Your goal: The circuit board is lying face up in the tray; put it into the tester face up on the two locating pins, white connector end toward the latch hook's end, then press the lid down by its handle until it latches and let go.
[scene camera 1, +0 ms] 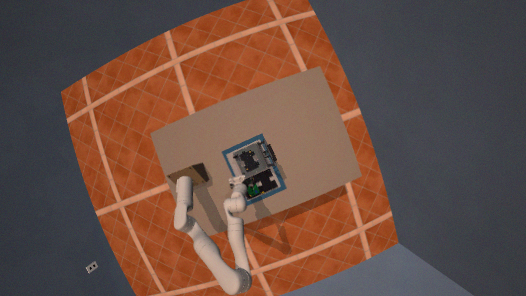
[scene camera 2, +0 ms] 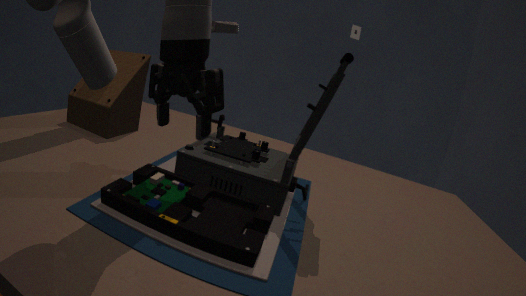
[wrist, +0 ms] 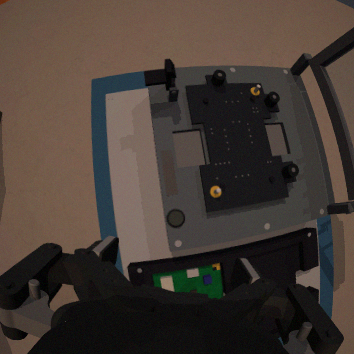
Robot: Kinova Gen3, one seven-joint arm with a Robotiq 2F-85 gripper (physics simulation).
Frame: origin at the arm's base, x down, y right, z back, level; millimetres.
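Seen in the pictures: gripper, fingertip midpoint: (scene camera 2: 181,131) (wrist: 175,261); arm's base at its link origin: (scene camera 1: 185,180) (scene camera 2: 102,76).
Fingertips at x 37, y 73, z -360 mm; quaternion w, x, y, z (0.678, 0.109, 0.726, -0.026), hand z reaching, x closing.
Observation:
Offsets run from my fingertips to a thing's middle. "spot": to the spot under its first point. Level surfaces: height alone.
The green circuit board @(dx +70, dy +77, dz -27 mm) (scene camera 1: 253,190) (scene camera 2: 172,194) (wrist: 186,283) lies face up in the left part of the black tray (scene camera 2: 190,235) (wrist: 300,236), white connector at its end nearer the tester. The grey tester (scene camera 1: 260,156) (scene camera 2: 240,175) (wrist: 300,130) stands behind the tray; its black nest holds no board. Two locating pins (wrist: 256,88) (wrist: 216,191) stand at opposite corners. The latch hook @(dx +2, dy -147, dz +21 mm) (scene camera 2: 220,127) (wrist: 170,75) is upright. The lid (scene camera 2: 320,107) is raised, its handle @(dx -174, dy -86, dz -207 mm) (scene camera 2: 347,58) at the top. My gripper (scene camera 2: 183,126) (wrist: 175,261) is open and empty, above the board's area; it hides the board's near part in the wrist view.
A blue mat @(dx +91 mm) (scene camera 2: 295,260) (wrist: 98,150) with a white sheet @(spot: dx +87, dy -35, dz +46 mm) (wrist: 130,210) lies under tray and tester. A wooden wedge block (scene camera 1: 199,173) (scene camera 2: 107,95) carries the arm's base on the left. The raised lid leans outward on the tester's right.

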